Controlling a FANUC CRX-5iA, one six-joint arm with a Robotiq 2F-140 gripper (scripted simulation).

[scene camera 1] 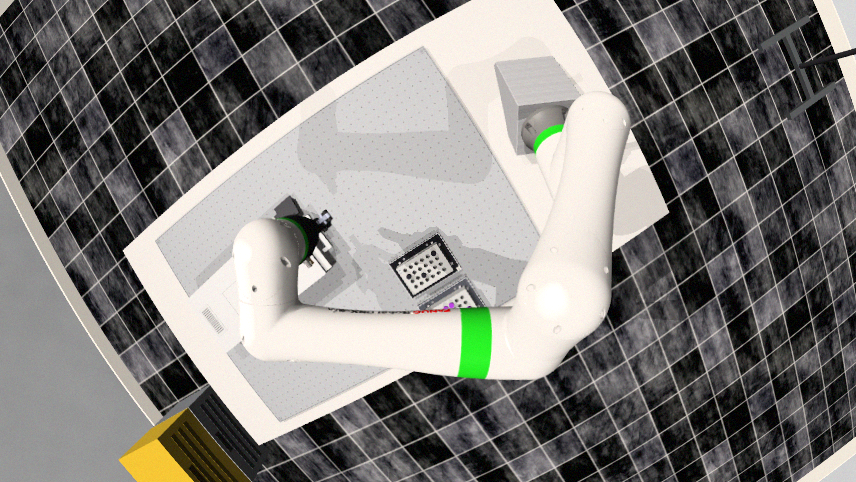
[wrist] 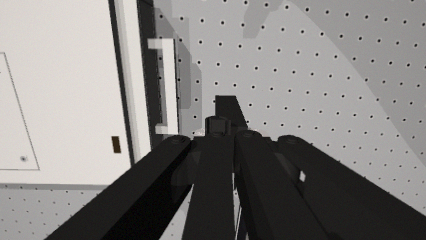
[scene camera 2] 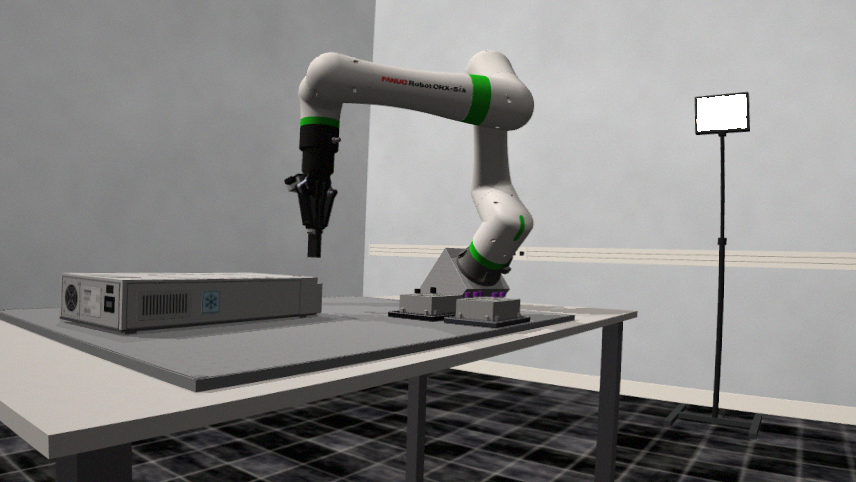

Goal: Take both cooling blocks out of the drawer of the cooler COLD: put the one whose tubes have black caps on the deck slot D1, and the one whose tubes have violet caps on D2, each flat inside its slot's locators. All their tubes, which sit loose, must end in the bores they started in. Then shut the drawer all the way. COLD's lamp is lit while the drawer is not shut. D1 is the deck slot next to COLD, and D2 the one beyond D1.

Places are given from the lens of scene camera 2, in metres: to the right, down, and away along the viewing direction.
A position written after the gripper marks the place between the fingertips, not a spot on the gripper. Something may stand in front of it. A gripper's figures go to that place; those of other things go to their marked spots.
gripper [scene camera 2: 314,257]: -0.27, 0.04, 1.31
violet-capped cooling block [scene camera 2: 472,308]: 0.09, 0.14, 1.14
cooler COLD [scene camera 2: 128,304]: -0.45, 0.10, 0.80
The marked spots on the cooler COLD and the violet-capped cooling block are 0.64 m apart.
